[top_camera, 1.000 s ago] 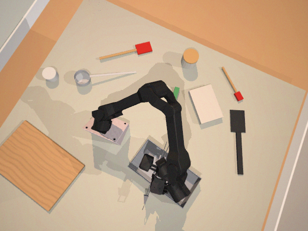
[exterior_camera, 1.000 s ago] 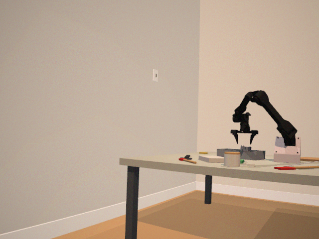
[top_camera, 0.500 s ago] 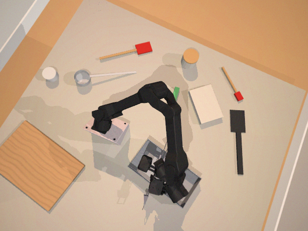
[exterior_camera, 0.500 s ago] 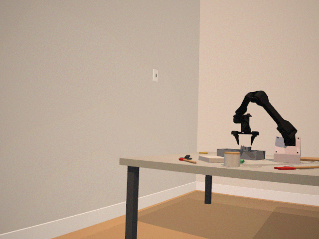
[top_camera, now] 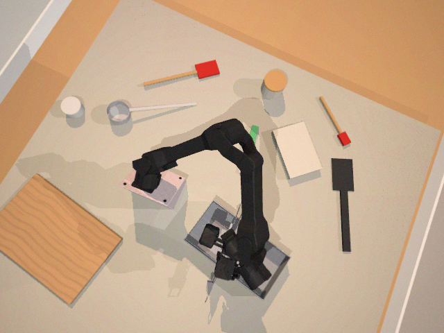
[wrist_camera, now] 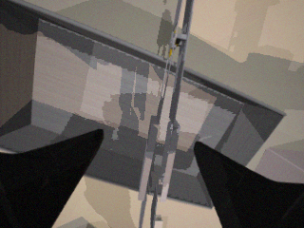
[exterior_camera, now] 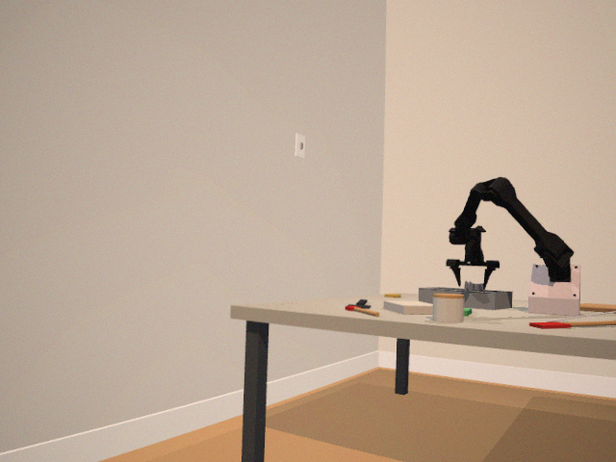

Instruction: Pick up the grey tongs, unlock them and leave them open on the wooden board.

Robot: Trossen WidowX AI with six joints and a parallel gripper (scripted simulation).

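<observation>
Now: gripper tip 40 mm above the roasting tin and 30 mm short of it. Also, from my gripper tip: white block: 390 mm to the left, 110 mm ahead, 60 mm below; then yellow lock piece: 80 mm to the right, 10 mm behind; then green-handled tool: 320 mm to the left, 60 mm below, 50 mm behind.
</observation>
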